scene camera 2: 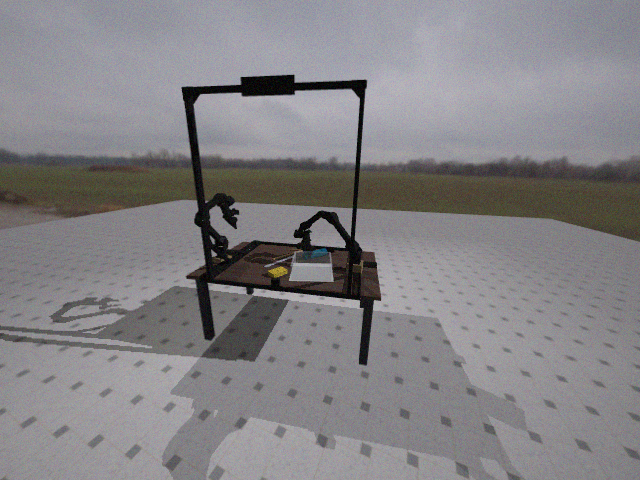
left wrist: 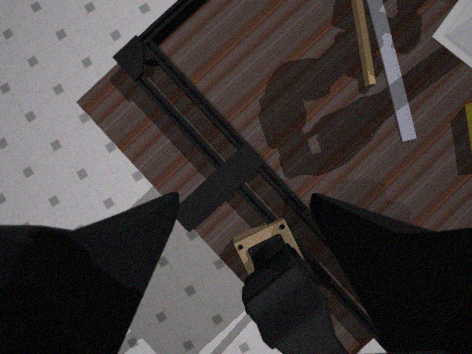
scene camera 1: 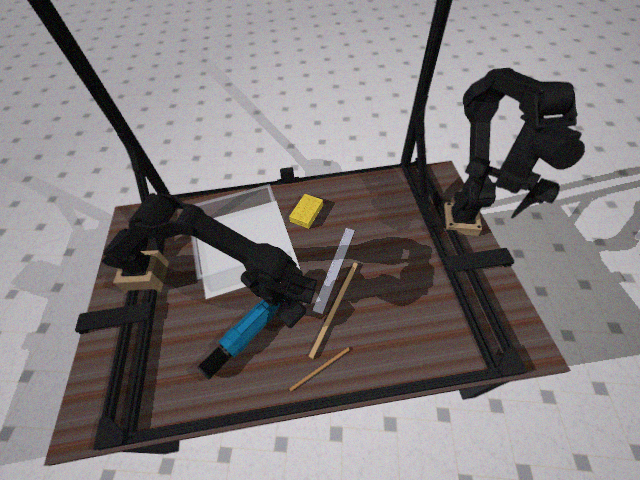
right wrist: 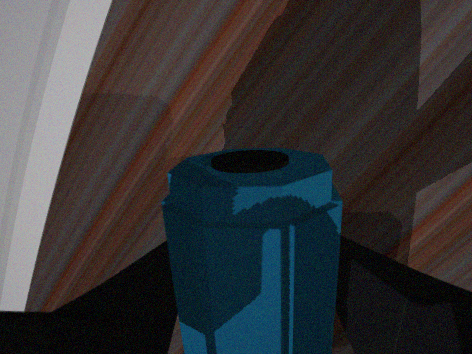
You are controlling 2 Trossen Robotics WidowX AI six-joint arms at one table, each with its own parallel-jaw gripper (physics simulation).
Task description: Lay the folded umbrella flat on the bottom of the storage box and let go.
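Note:
The folded umbrella is blue with a black handle at its lower left end in scene camera 1. It lies at a slant on or just above the table, outside the box. My right gripper is shut on its blue end farthest from the handle, one finger against each side; in scene camera 1 the gripper partly hides that end. The pale, see-through-walled storage box stands beyond the umbrella, empty inside where it shows. My left gripper is open and empty, high near its own base.
A yellow block lies beside the box. A translucent ruler-like strip, a long wooden stick and a shorter one lie right of the umbrella in scene camera 1. Black frame posts rise at the table's corners.

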